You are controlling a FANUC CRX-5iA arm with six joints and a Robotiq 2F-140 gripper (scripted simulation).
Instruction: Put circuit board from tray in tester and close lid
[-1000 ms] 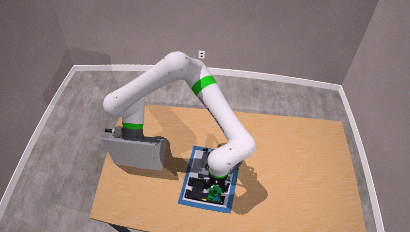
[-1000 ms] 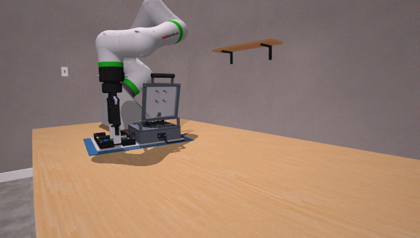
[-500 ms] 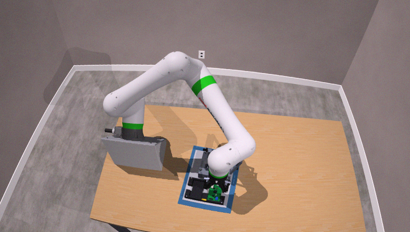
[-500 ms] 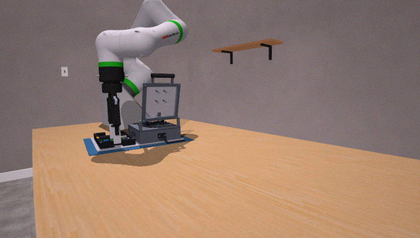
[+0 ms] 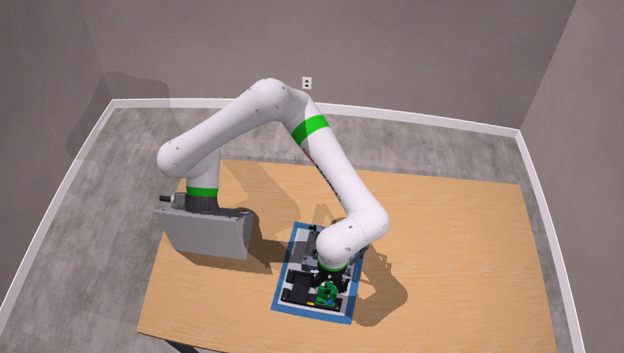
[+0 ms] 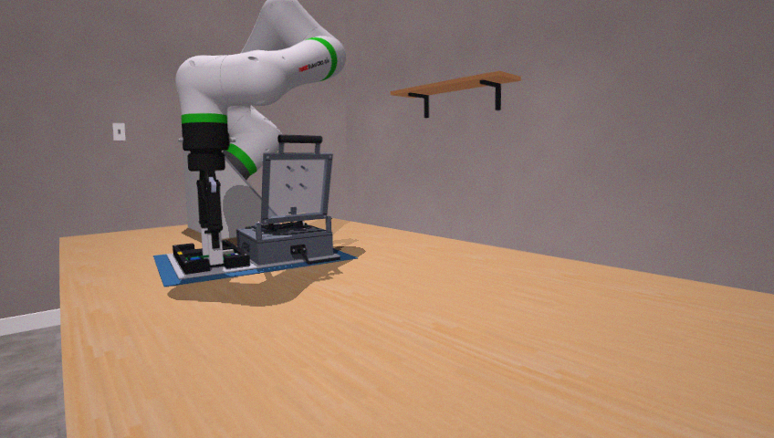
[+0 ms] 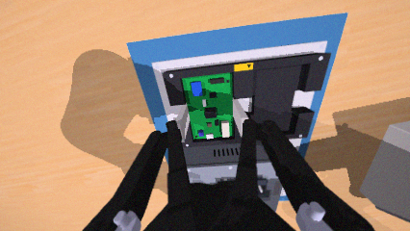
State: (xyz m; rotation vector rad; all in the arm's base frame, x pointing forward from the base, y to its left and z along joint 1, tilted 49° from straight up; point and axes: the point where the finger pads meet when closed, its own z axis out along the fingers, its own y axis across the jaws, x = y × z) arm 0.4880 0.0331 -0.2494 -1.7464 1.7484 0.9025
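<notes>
My gripper is now 9 cm short of the tester lid, 17 cm to the right of it and 14 cm below it. The rest, counted from my hand: green circuit board 2 cm below.
</notes>
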